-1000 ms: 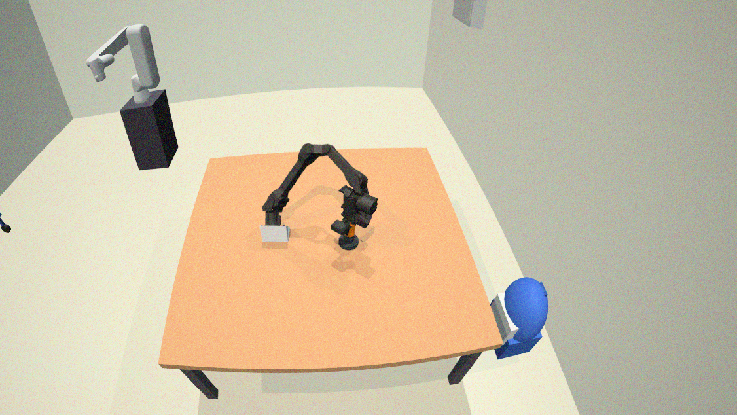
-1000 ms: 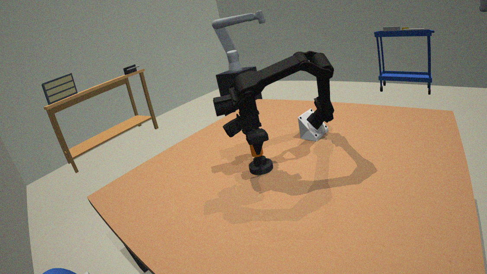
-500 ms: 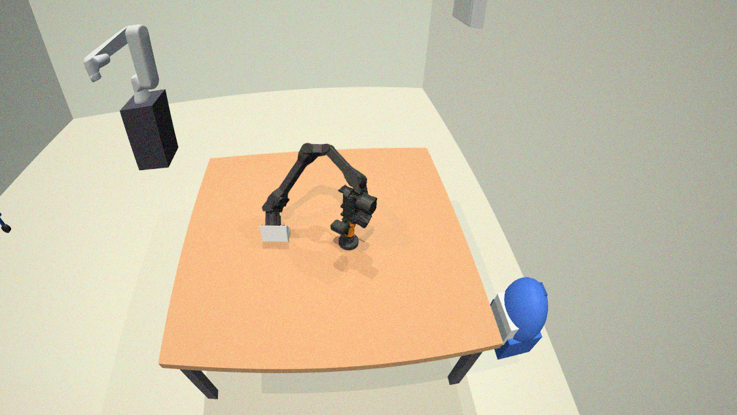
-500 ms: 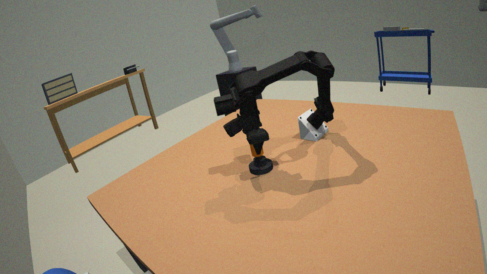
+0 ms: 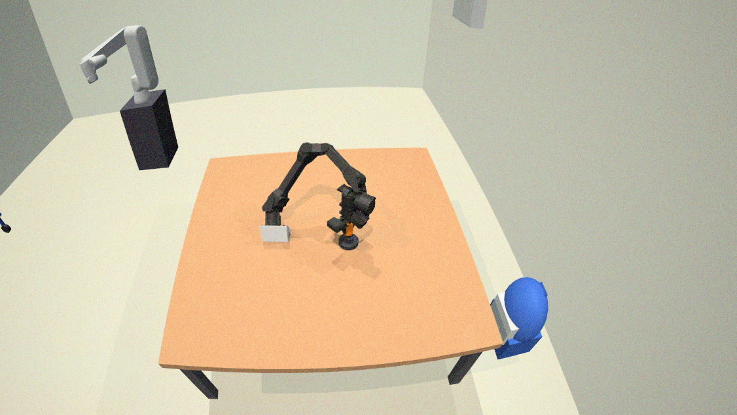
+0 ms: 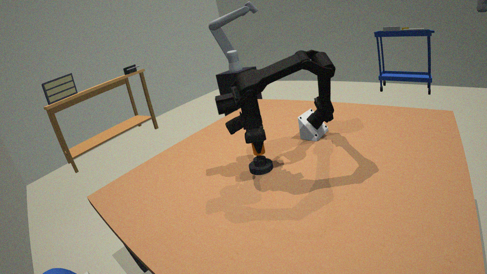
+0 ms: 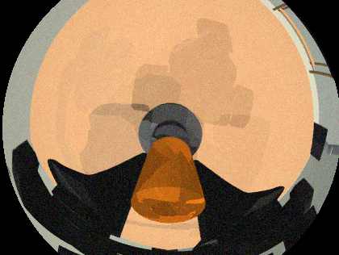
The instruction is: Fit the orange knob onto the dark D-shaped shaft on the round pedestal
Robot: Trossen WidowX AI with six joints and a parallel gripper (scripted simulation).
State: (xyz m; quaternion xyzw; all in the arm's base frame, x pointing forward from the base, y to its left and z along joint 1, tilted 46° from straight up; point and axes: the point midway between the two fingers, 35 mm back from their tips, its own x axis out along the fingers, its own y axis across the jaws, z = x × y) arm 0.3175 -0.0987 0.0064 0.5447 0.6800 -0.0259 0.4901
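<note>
Right now the dark round pedestal is 4 cm below my gripper tip. Round my gripper tip: orange knob (2 cm above).
</note>
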